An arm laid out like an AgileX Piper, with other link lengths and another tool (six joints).
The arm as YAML. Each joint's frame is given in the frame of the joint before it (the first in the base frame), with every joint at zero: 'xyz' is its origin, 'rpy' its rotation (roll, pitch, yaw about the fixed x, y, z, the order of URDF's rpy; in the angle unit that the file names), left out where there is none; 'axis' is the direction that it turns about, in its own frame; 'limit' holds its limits. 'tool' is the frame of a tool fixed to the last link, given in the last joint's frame.
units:
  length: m
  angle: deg
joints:
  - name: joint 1
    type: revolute
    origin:
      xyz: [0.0, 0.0, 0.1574]
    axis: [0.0, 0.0, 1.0]
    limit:
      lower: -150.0
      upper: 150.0
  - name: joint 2
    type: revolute
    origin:
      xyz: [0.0, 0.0, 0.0]
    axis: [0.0, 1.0, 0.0]
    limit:
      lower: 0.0
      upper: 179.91
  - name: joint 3
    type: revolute
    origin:
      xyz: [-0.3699, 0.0, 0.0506]
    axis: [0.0, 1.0, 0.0]
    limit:
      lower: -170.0
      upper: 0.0
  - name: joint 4
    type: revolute
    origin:
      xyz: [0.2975, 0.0, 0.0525]
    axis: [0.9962, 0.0, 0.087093]
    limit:
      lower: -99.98
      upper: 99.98
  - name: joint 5
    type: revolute
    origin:
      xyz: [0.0, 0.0, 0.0]
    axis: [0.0, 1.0, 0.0]
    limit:
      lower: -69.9
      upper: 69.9
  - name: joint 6
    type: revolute
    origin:
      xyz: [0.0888, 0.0, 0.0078]
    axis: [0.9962, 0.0, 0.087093]
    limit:
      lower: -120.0
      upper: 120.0
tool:
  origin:
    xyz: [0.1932, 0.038, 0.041]
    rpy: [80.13, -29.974, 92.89]
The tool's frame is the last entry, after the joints.
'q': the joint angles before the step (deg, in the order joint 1, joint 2, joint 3, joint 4, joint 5, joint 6). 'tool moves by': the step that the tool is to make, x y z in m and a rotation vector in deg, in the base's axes. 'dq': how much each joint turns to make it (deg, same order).
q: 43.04 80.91 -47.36 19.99 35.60 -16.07
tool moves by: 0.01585 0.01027 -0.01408 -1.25 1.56 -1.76
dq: 0.10 4.28 -2.43 -1.07 -0.38 2.60
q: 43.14 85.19 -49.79 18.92 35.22 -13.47
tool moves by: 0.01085 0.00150 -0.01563 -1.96 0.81 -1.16
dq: 0.02 2.96 -1.24 -2.21 -0.25 2.54
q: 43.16 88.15 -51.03 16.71 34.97 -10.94
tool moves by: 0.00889 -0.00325 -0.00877 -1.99 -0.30 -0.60
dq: 0.00 1.49 -0.92 -3.21 0.19 2.60
